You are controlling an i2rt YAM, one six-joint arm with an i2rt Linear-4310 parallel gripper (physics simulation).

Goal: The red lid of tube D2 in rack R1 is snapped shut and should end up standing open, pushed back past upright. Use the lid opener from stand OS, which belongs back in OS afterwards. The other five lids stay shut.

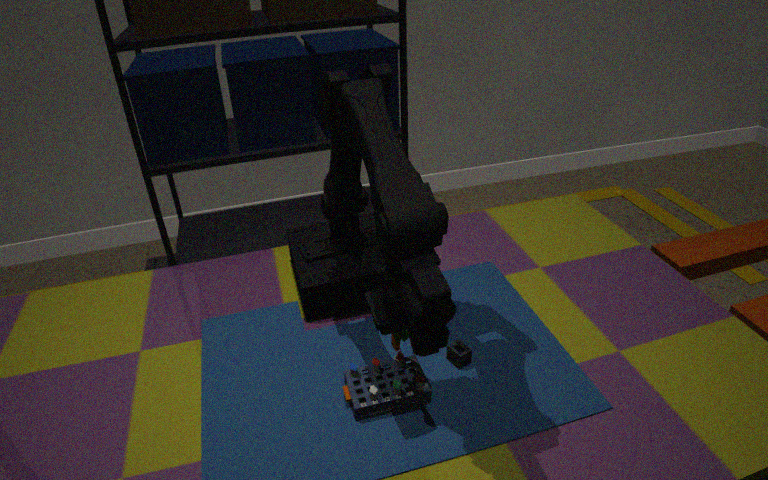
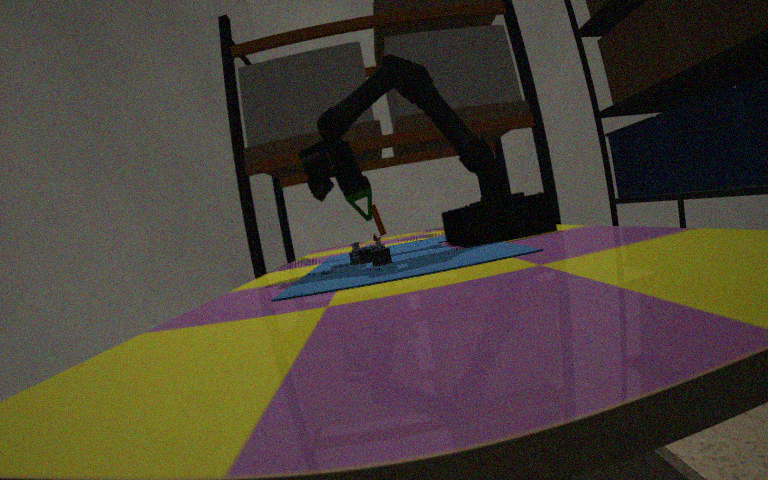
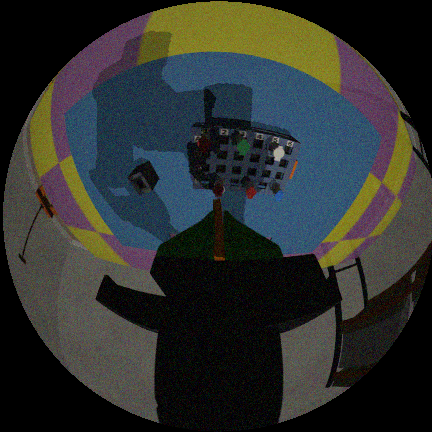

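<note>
The dark tube rack R1 stands on the blue mat. My gripper is shut on the orange lid opener and hangs tilted just above the rack's near row. The opener's tip sits at the red lid of D2; I cannot tell whether it touches. A second red lid, a blue lid, a green lid, a white lid and a dark red lid look shut. Stand OS is empty.
The arm's black base stands at the mat's back edge. A dark shelf unit with blue bins is behind it. A wooden shelf rack stands by the wall. An orange tag marks one end of the rack.
</note>
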